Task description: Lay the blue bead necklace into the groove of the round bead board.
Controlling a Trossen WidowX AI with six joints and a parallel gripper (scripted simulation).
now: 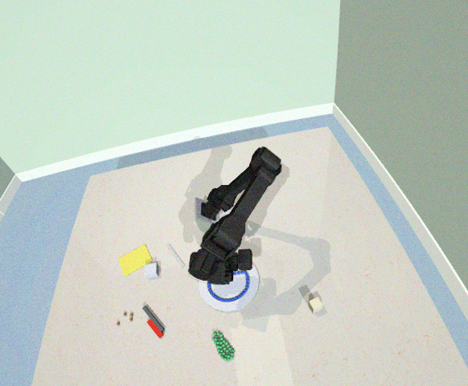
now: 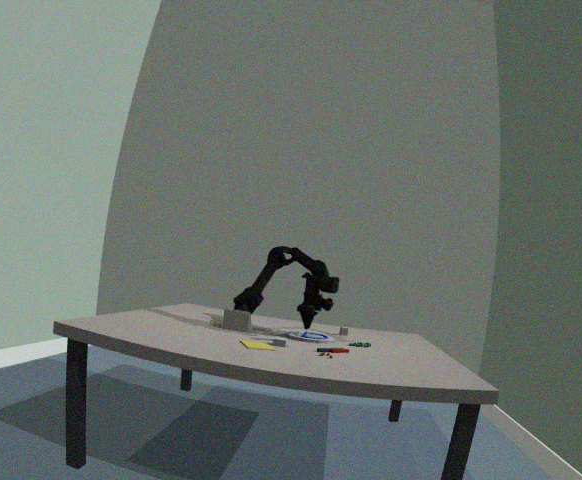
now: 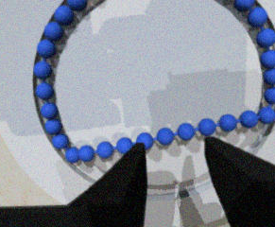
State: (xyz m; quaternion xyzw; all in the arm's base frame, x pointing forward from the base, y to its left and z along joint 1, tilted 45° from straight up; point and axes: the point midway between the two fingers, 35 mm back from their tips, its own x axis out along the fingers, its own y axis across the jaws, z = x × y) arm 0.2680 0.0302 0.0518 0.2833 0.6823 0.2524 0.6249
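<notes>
The round bead board lies 2 cm ahead of my gripper tip and 3 cm below it. The rest, counted from my gripper tip: white cube (5 cm behind, 27 cm to the right, 3 cm below); then grey tool (14 cm ahead, 24 cm to the right, 3 cm below); then stick (11 cm behind, 19 cm to the right, 4 cm below).
</notes>
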